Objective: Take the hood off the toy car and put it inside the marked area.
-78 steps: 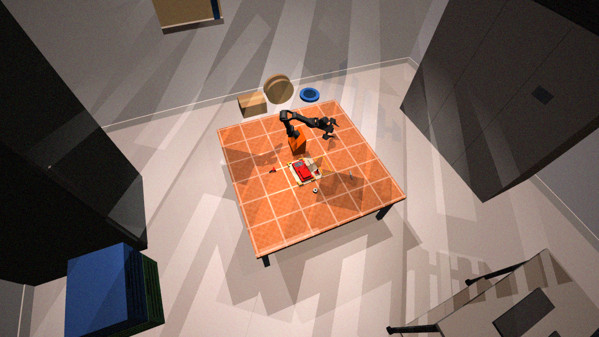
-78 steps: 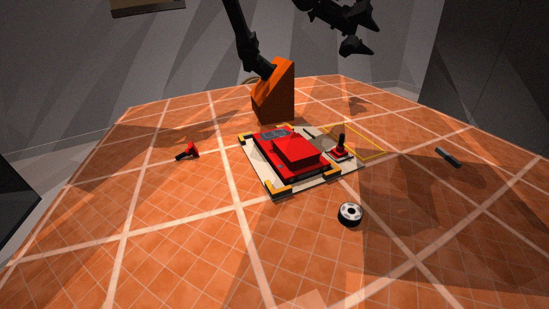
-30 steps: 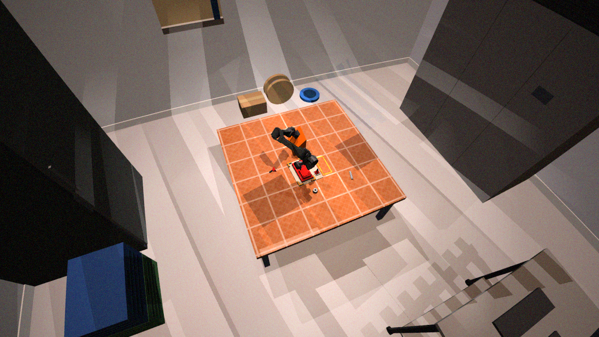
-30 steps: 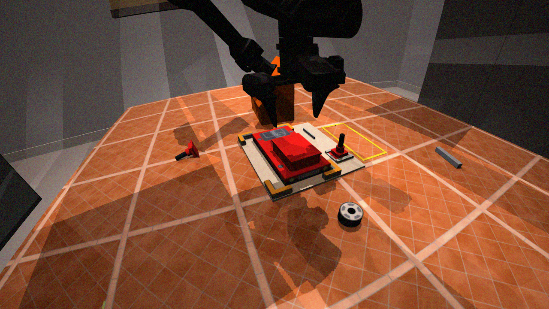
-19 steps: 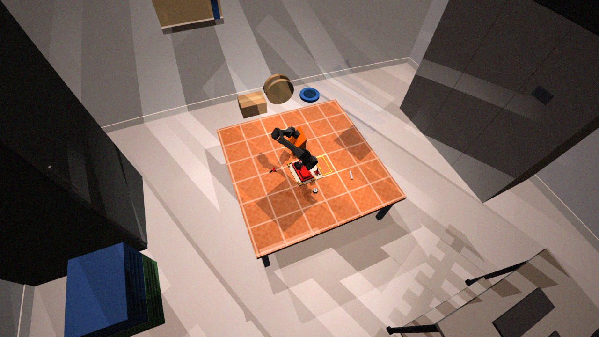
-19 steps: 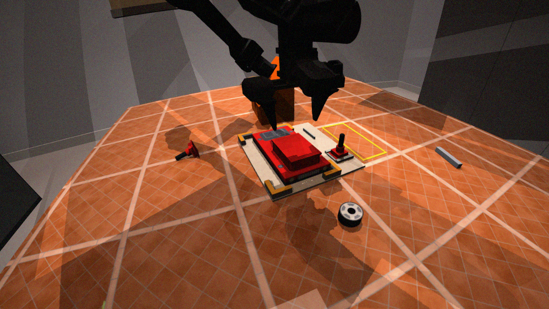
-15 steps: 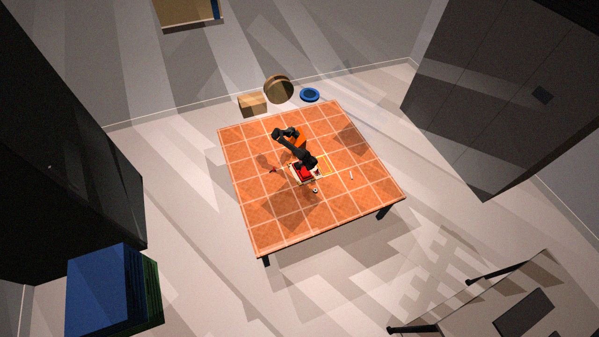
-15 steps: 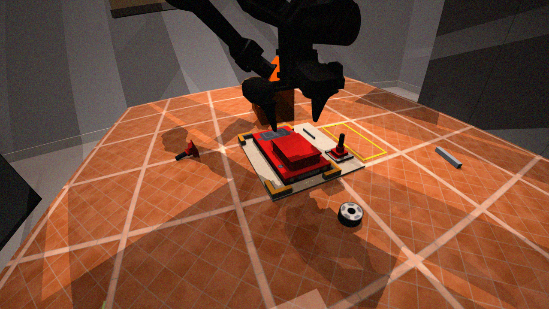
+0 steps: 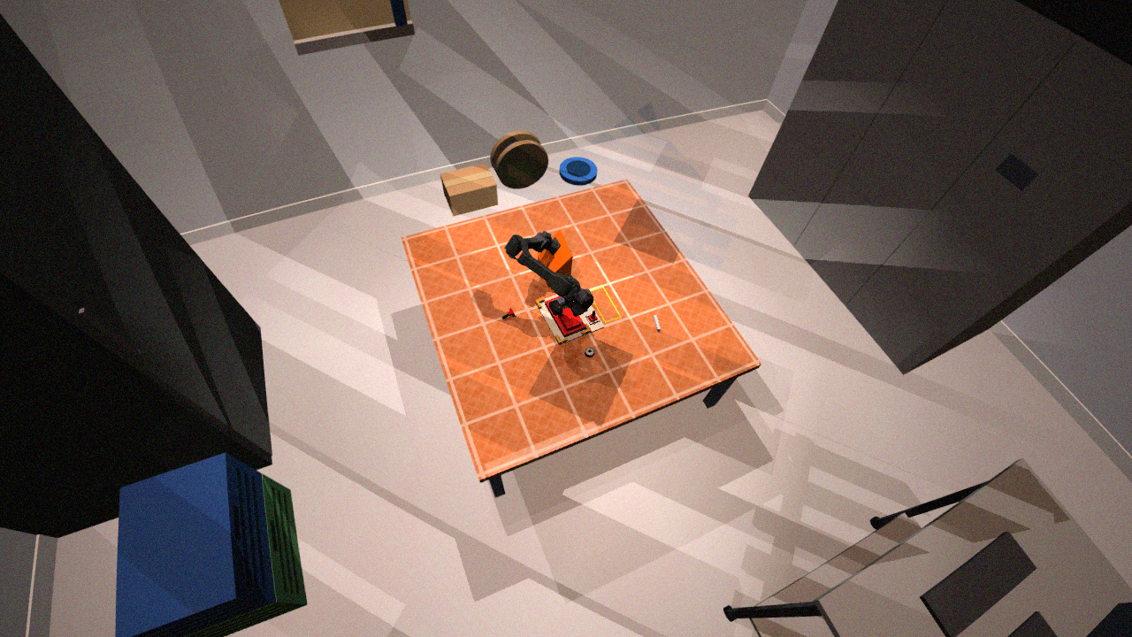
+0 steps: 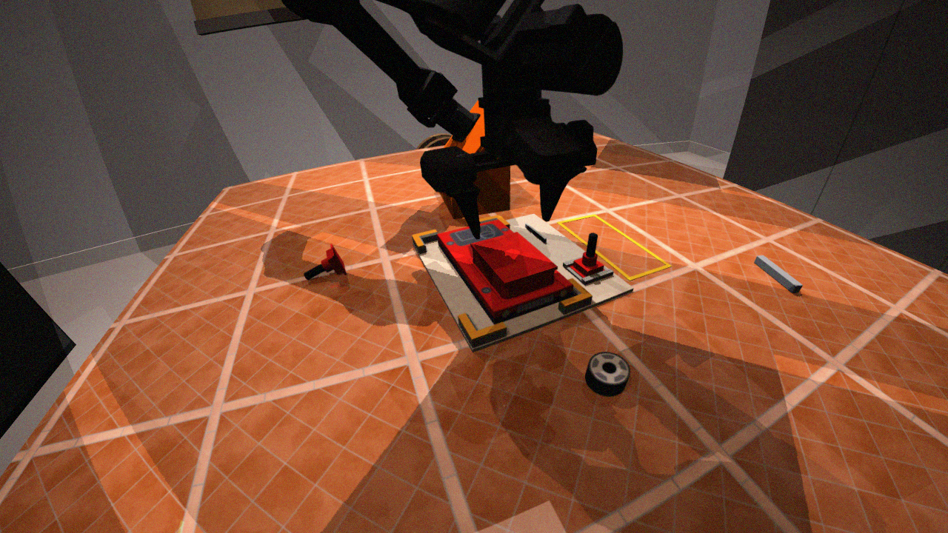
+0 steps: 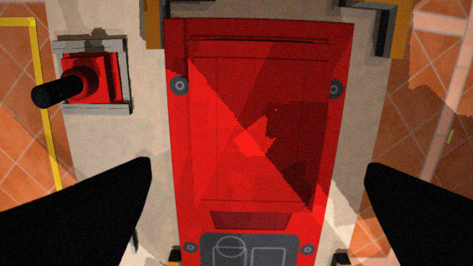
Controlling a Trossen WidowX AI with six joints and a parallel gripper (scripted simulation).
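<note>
Right now the red hood is 40 mm below my gripper tip. The rest, counted from my gripper tip: black-and-white wheel: 170 mm ahead, 20 mm to the left, 80 mm below.
</note>
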